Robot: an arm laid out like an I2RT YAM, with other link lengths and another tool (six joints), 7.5 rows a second.
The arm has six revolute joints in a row. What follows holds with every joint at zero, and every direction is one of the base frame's.
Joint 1 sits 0.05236 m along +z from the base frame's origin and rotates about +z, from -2.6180 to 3.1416 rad.
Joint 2 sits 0.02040 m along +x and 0.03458 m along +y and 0.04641 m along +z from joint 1 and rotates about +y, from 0.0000 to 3.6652 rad.
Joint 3 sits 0.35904 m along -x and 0.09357 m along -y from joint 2 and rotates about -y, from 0.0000 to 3.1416 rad.
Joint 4 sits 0.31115 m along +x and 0.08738 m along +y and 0.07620 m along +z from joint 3 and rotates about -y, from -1.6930 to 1.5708 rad.
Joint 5 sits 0.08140 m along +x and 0.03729 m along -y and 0.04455 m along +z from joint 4 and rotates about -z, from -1.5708 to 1.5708 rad.
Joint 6 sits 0.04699 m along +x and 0.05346 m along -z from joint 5 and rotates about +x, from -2.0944 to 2.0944 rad.
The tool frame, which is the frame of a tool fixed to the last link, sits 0.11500 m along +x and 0.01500 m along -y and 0.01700 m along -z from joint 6; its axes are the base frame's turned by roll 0.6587, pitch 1.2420 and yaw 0.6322 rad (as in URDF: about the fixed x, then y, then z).
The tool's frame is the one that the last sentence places.
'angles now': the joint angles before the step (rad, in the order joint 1, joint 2, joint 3, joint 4, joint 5, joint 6). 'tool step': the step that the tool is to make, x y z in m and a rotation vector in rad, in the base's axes. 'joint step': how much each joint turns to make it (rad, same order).
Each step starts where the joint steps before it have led.
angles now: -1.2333, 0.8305, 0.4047, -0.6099, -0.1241, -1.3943
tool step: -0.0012, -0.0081, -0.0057, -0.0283, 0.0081, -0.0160
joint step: -0.0002, 0.0189, -0.0238, 0.0672, 0.0227, 0.0046
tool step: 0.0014, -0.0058, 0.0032, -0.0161, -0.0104, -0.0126
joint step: 0.0003, 0.0089, 0.0043, 0.0245, 0.0032, 0.0134
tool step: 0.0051, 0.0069, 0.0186, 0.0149, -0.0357, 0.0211
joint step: -0.0002, -0.0362, 0.0514, -0.0894, -0.0440, 0.0033
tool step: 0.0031, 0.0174, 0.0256, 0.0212, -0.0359, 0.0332
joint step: 0.0007, -0.0659, 0.0691, -0.1439, -0.0520, -0.0052
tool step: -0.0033, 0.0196, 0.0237, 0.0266, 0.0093, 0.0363
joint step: -0.0007, -0.0447, 0.0789, -0.1583, -0.0194, -0.0322
